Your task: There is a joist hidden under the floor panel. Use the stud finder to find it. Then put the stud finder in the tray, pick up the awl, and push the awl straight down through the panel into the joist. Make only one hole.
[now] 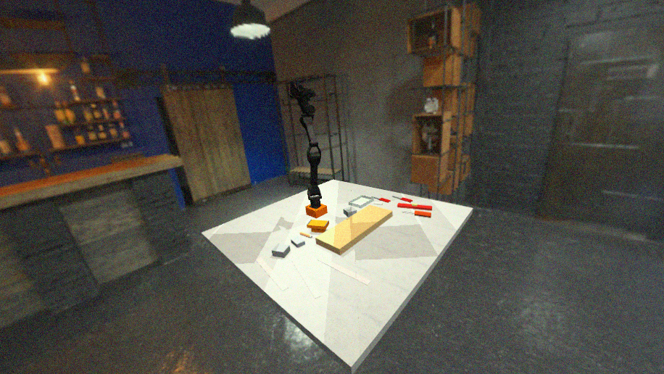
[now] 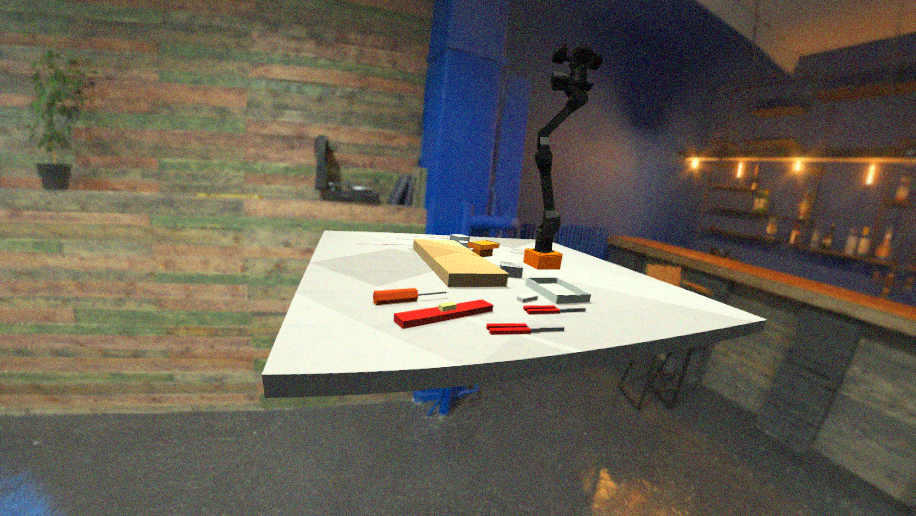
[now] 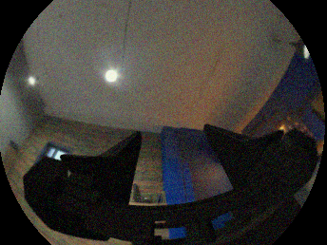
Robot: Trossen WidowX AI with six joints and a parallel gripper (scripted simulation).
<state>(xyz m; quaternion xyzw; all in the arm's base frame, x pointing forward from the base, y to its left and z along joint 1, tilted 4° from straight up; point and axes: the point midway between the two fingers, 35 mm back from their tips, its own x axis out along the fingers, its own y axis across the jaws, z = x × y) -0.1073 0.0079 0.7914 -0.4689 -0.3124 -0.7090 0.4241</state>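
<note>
Now: gripper tip 22 cm short of the orange stud finder, 18 cm to the left of it and 88 cm above it. The rest, counted from my gripper tip: grey tray: 27 cm ahead, 29 cm to the left, 88 cm below; then awl: 20 cm ahead, 27 cm to the right, 88 cm below; then red level: 65 cm ahead, 34 cm to the left, 87 cm below.
</note>
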